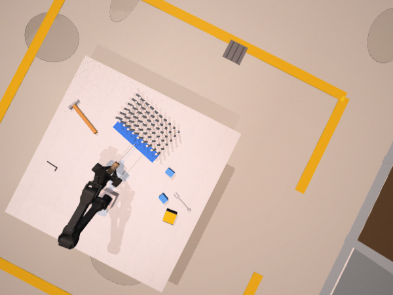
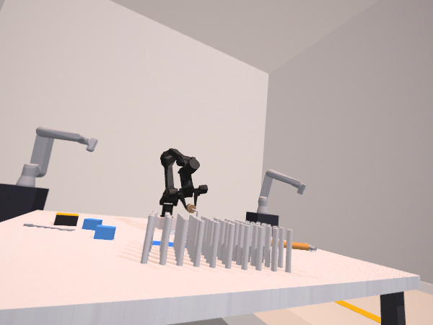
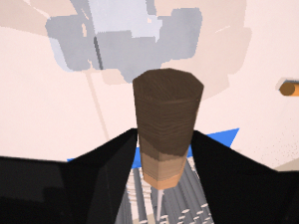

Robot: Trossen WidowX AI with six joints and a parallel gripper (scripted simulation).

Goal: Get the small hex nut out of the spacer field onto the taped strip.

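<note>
Now: the screwdriver 100 mm ahead of my gripper tip and 10 mm to the right of it. Round my gripper tip: blue taped strip 210 mm ahead, 120 mm below, 10 mm to the left; black hex key 400 mm to the left, 290 mm behind, 120 mm below; grey wrench 530 mm to the right, 120 mm below, 40 mm ahead.
</note>
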